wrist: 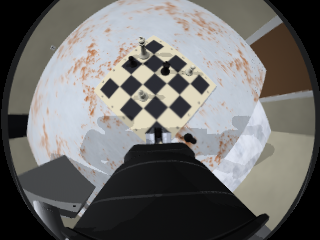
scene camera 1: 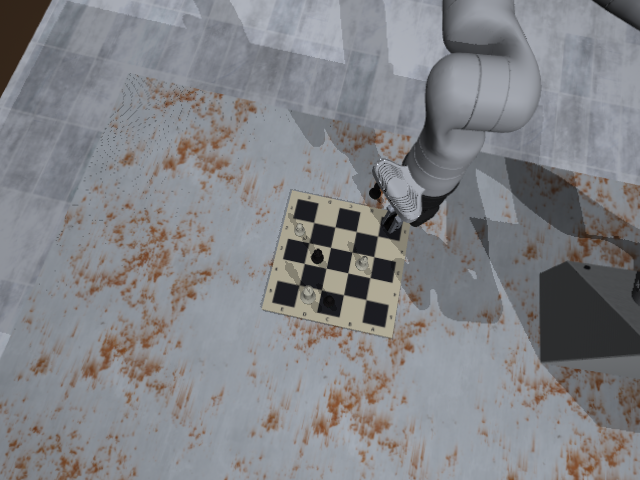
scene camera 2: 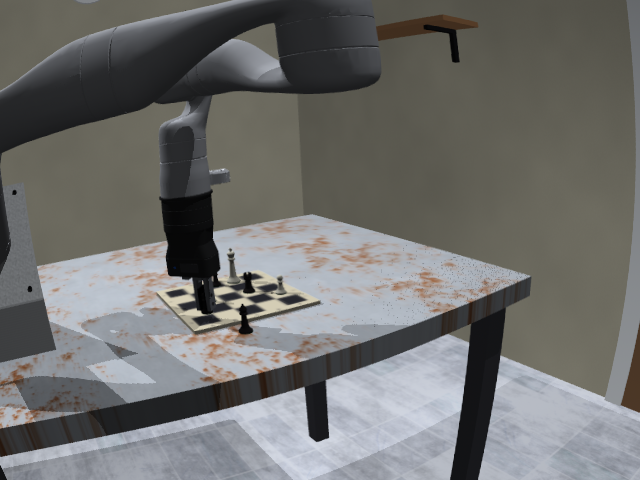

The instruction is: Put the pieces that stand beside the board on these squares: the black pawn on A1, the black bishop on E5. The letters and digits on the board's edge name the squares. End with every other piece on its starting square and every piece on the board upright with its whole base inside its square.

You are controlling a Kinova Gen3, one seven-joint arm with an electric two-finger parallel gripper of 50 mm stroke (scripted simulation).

Scene:
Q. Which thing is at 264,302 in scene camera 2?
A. A chessboard.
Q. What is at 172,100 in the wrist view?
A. A chessboard.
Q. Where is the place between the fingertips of my gripper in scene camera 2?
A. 206,308

